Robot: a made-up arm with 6 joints. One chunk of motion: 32 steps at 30 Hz.
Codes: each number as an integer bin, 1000 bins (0 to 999) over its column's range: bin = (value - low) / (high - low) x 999, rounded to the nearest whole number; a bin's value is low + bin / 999 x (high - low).
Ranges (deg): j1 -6..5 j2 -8..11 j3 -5..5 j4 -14..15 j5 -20..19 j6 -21..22
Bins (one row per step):
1: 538 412 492 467 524 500
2: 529 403 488 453 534 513
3: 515 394 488 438 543 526
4: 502 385 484 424 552 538
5: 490 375 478 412 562 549
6: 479 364 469 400 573 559
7: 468 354 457 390 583 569
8: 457 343 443 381 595 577
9: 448 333 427 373 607 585
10: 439 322 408 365 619 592
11: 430 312 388 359 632 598
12: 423 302 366 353 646 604
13: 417 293 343 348 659 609
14: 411 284 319 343 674 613
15: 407 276 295 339 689 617
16: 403 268 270 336 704 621
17: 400 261 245 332 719 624
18: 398 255 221 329 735 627
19: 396 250 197 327 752 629
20: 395 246 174 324 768 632
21: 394 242 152 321 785 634
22: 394 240 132 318 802 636
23: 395 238 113 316 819 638
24: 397 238 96 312 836 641
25: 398 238 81 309 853 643
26: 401 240 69 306 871 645
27: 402 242 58 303 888 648
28: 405 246 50 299 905 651
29: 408 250 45 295 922 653
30: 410 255 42 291 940 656
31: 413 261 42 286 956 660
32: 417 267 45 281 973 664
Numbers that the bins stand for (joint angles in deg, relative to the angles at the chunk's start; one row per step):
1: -0.08 -0.16 -0.08 -0.44 0.46 0.52
2: -0.18 -0.34 -0.12 -0.85 0.85 1.08
3: -0.33 -0.51 -0.12 -1.29 1.20 1.64
4: -0.47 -0.68 -0.16 -1.69 1.55 2.16
5: -0.60 -0.87 -0.22 -2.04 1.94 2.63
6: -0.73 -1.08 -0.31 -2.39 2.37 3.06
7: -0.85 -1.27 -0.43 -2.68 2.76 3.49
8: -0.97 -1.48 -0.57 -2.94 3.23 3.84
9: -1.07 -1.67 -0.73 -3.17 3.70 4.18
10: -1.17 -1.88 -0.92 -3.40 4.17 4.48
11: -1.27 -2.07 -1.12 -3.58 4.67 4.74
12: -1.34 -2.26 -1.34 -3.75 5.22 5.00
13: -1.41 -2.43 -1.57 -3.90 5.73 5.21
14: -1.47 -2.60 -1.81 -4.04 6.31 5.39
15: -1.52 -2.75 -2.05 -4.16 6.90 5.56
16: -1.56 -2.90 -2.30 -4.25 7.48 5.73
17: -1.60 -3.04 -2.55 -4.36 8.07 5.86
18: -1.62 -3.15 -2.79 -4.45 8.69 5.99
19: -1.64 -3.25 -3.03 -4.51 9.36 6.07
20: -1.65 -3.32 -3.26 -4.59 9.98 6.20
21: -1.66 -3.40 -3.48 -4.68 10.65 6.29
22: -1.66 -3.44 -3.68 -4.77 11.31 6.38
23: -1.65 -3.47 -3.87 -4.83 11.97 6.46
24: -1.63 -3.47 -4.04 -4.94 12.64 6.59
25: -1.62 -3.47 -4.19 -5.03 13.30 6.68
26: -1.58 -3.44 -4.31 -5.12 14.00 6.76
27: -1.57 -3.40 -4.42 -5.20 14.67 6.89
28: -1.54 -3.32 -4.50 -5.32 15.33 7.02
29: -1.51 -3.25 -4.55 -5.44 15.99 7.11
30: -1.49 -3.15 -4.58 -5.55 16.70 7.24
31: -1.45 -3.04 -4.58 -5.70 17.32 7.41
32: -1.41 -2.92 -4.55 -5.84 17.98 7.58

